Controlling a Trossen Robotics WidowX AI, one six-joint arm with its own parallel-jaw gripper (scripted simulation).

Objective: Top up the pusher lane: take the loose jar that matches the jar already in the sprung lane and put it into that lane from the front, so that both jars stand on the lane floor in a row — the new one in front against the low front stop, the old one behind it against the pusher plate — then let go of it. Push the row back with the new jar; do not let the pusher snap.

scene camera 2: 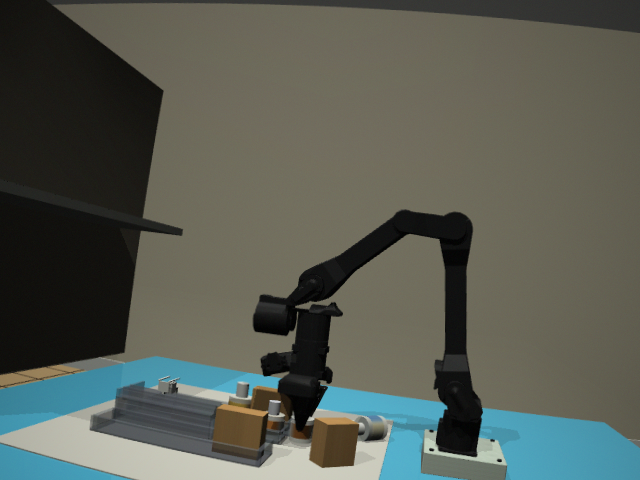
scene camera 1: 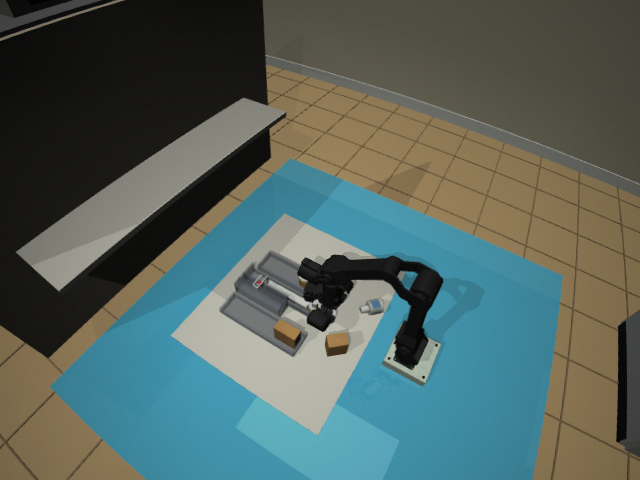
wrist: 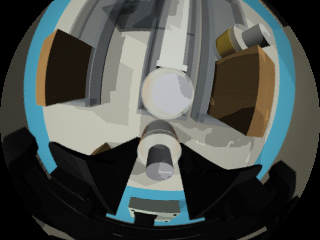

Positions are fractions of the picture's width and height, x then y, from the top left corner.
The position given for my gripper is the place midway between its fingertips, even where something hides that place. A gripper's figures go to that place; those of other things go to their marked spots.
Labels:
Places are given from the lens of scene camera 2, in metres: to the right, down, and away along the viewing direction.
my gripper (scene camera 2: 0.47, 0.89): -0.03, 0.33, 1.03
sprung lane (scene camera 2: 0.21, 0.83): -0.32, 0.28, 1.02

